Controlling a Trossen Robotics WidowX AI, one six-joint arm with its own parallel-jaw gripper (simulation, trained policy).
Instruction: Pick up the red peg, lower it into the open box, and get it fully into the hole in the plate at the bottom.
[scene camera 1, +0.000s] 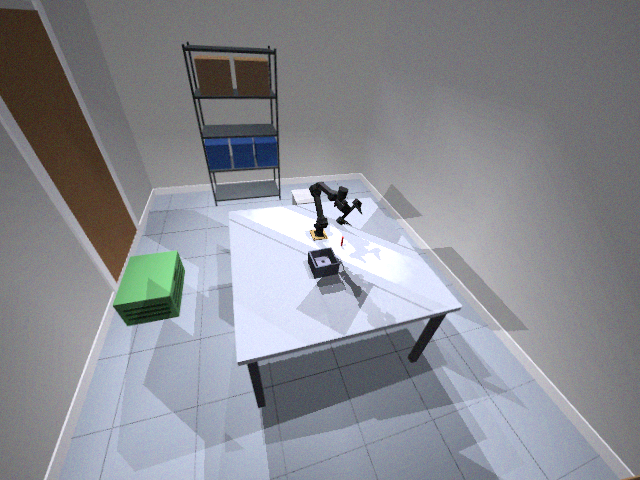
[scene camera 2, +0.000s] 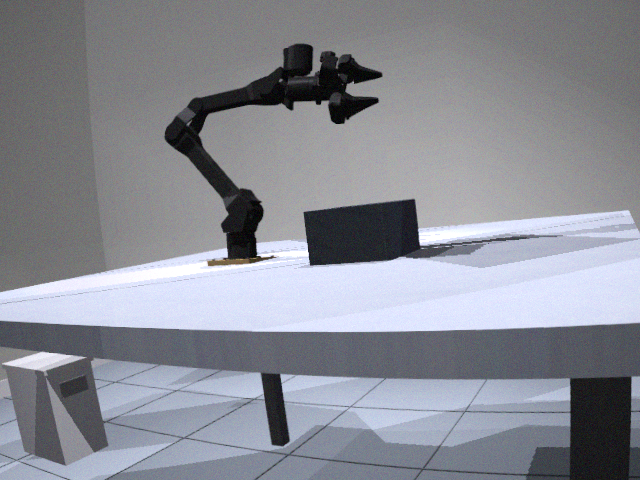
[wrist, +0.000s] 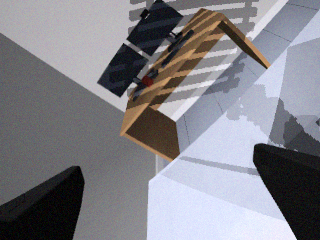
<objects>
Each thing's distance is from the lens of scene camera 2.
my gripper (scene camera 2: 380, 87): 1.29 m
dark box (scene camera 2: 383, 231): 0.99 m
</objects>
